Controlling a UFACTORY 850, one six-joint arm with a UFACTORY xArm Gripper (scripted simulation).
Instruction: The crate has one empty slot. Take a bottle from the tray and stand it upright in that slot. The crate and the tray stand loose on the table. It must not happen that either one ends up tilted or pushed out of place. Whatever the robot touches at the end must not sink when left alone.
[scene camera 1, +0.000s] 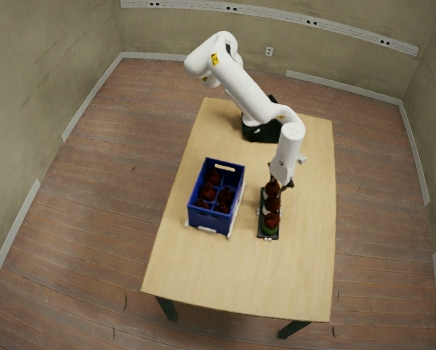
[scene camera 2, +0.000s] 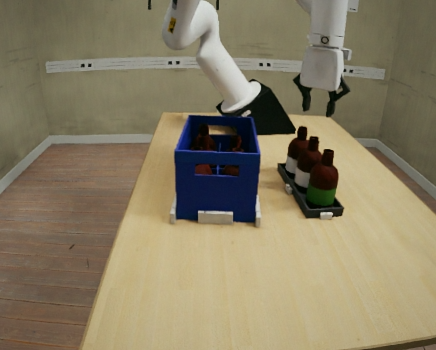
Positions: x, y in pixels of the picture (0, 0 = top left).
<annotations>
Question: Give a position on a dark tray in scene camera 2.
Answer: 337, 210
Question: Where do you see a blue crate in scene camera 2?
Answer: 194, 192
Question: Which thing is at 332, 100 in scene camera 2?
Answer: My gripper.
</annotations>
